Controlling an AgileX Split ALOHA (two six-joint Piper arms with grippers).
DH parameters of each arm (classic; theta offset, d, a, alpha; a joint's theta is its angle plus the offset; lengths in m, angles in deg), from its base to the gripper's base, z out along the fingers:
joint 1: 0 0.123 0 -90
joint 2: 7.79 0 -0.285 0
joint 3: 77.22 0 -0.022 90
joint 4: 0 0.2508 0 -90
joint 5: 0 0 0.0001 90
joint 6: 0 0.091 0 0
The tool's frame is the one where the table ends.
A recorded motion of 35 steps. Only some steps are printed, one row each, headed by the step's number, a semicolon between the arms.
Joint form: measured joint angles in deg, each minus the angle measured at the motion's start. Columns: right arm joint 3, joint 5, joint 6, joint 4, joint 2, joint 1; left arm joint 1, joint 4, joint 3, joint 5, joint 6, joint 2.
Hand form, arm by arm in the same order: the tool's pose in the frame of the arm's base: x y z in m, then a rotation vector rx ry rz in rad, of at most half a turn. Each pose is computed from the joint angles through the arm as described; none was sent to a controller.
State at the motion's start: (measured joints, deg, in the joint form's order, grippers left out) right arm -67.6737 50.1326 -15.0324 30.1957 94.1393 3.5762; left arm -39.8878 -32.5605 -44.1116 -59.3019 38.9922 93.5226
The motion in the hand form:
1: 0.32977 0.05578 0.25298 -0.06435 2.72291 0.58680; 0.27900 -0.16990 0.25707 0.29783 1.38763 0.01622
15: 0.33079 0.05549 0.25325 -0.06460 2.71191 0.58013; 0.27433 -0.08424 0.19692 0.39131 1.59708 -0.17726
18: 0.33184 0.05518 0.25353 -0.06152 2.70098 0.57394; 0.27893 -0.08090 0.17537 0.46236 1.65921 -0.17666
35: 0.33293 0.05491 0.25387 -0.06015 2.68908 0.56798; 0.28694 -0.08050 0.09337 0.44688 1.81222 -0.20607
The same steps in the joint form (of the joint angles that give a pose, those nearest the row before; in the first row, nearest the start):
1: 0.00 -0.11 0.00 0.00 0.00 0.00; 1.38 0.86 1.39 0.78 -4.05 -1.27
15: 0.00 -0.80 -0.20 0.00 0.00 0.00; 24.36 38.58 15.83 5.22 -35.06 -2.26
18: 0.00 -1.51 -0.26 0.00 0.00 0.00; 26.49 43.59 15.96 5.20 -35.43 1.83
35: 0.00 -2.25 -0.43 0.05 0.00 0.00; 26.97 42.59 15.96 -5.45 -35.24 20.91

